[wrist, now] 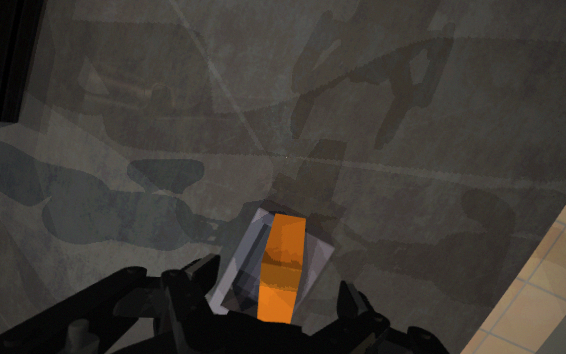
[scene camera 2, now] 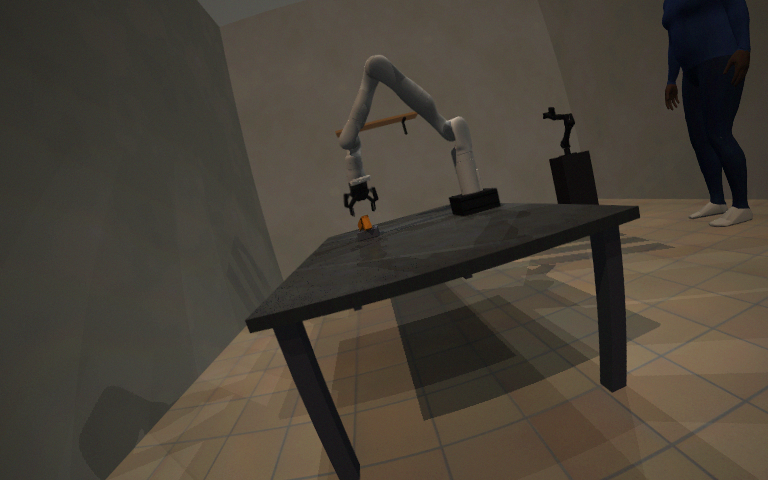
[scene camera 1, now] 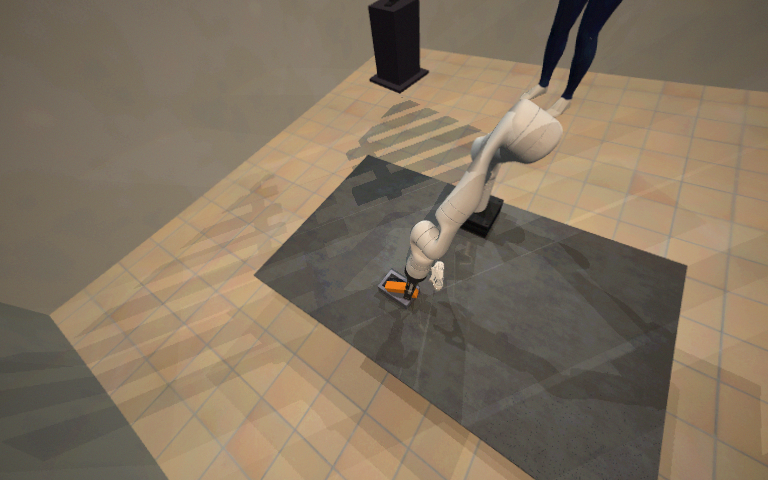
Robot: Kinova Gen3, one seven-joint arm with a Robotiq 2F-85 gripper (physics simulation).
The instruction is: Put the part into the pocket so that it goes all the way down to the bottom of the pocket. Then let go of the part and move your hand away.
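Seen in the pictures: gripper, fingertip midpoint: [wrist: 277,281] [scene camera 2: 363,213] [scene camera 1: 410,285]; arm's base, origin of the base link: [scene camera 2: 472,192].
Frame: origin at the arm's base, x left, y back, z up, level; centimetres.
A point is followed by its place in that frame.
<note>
The orange part [scene camera 1: 395,286] @[x 0.5, y -50.8, z 0.0 cm] [scene camera 2: 365,223] @[x 7.4, y -47.7, z -1.2 cm] [wrist: 282,270] @[x 5.6, y -47.9, z 2.0 cm] is a long block. It lies on top of the grey pocket block [scene camera 1: 391,298] @[x 0.0, y -53.6, z -7.7 cm] [scene camera 2: 371,232] @[x 6.6, y -46.4, z -5.6 cm] [wrist: 235,270] @[x -1.3, y -45.6, z -4.3 cm], turned at an angle to its walls. It stands up above the rim and looks tilted in scene camera 2. Part of the dark pocket opening [wrist: 246,284] @[x -4.3, y -48.1, z -7.4 cm] shows beside it in the wrist view; the rest is hidden under the part. My gripper [scene camera 1: 410,293] @[x 5.3, y -47.8, z 3.0 cm] [scene camera 2: 363,212] @[x 5.3, y -47.8, z 3.0 cm] [wrist: 277,281] @[x 5.3, y -47.8, z 3.0 cm] is open, with its fingers apart on either side of and above the part, touching nothing that I can see. The part's near end is hidden by the gripper in the wrist view.
The pocket block stands on the dark table [scene camera 1: 538,316] @[x 43.1, y -23.3, z -7.9 cm] [scene camera 2: 407,249] @[x 52.7, y -28.9, z -7.9 cm], toward one long edge. My arm's black base [scene camera 1: 483,217] @[x 6.6, y -3.9, z -0.2 cm] [scene camera 2: 474,201] @[x 9.9, y -1.4, z -3.2 cm] stands farther back on the table. A black pedestal [scene camera 1: 394,42] [scene camera 2: 573,178] and a person [scene camera 1: 577,48] [scene camera 2: 710,101] stand beyond the table.
</note>
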